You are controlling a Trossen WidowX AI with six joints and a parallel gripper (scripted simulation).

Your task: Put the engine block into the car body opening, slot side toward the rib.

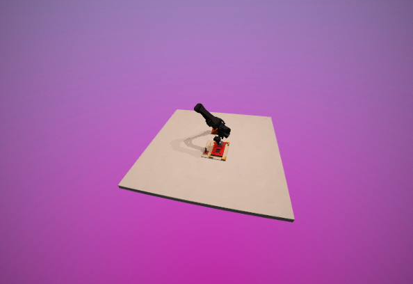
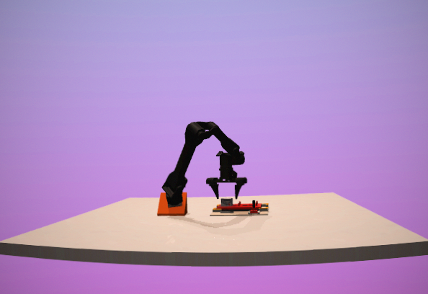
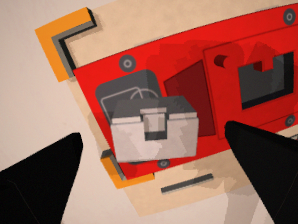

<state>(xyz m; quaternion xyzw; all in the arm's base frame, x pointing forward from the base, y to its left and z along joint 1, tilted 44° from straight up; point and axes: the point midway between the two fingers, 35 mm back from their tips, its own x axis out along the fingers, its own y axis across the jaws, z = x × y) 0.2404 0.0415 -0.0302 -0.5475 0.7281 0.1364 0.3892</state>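
Right now my gripper tip is 10 mm above the grey engine block.
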